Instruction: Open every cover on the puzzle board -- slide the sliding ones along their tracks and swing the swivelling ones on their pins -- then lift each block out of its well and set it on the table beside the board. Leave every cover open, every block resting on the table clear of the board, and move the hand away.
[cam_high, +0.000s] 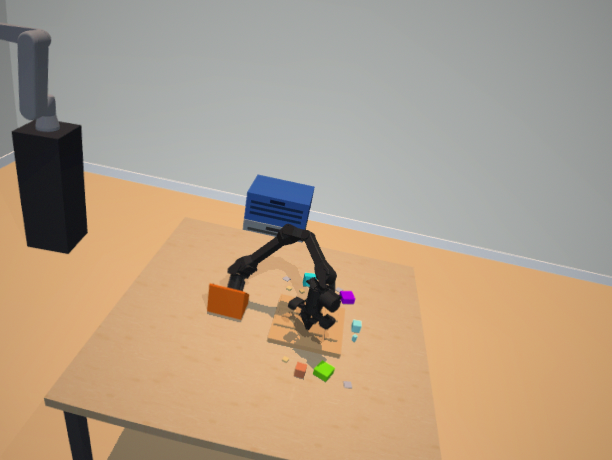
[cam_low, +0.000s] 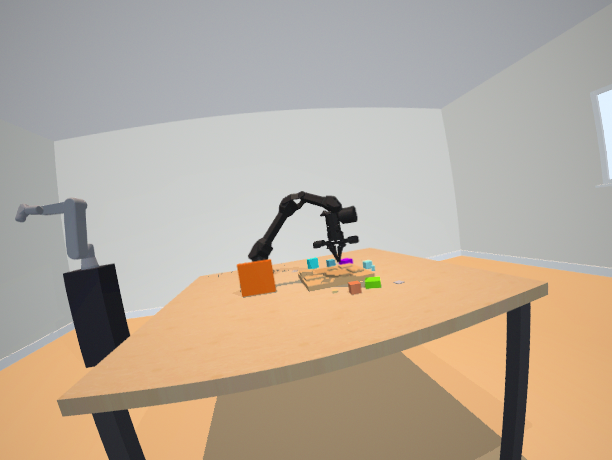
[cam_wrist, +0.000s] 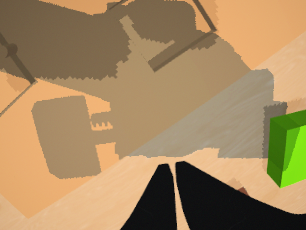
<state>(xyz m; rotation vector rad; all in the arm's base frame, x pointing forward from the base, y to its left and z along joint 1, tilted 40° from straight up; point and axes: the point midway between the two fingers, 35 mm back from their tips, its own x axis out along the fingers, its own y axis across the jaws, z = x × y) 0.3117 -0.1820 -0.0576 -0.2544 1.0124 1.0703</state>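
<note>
Now: gripper tip 150 mm to the right of the wooden puzzle board, 70 mm above it and 10 mm short of it. The rest, counted from my gripper tip: brown block 140 mm to the right, 80 mm below, 10 mm behind; green block 120 mm to the right, 80 mm below, 80 mm ahead; light cyan block 220 mm ahead, 160 mm to the left, 80 mm below.
</note>
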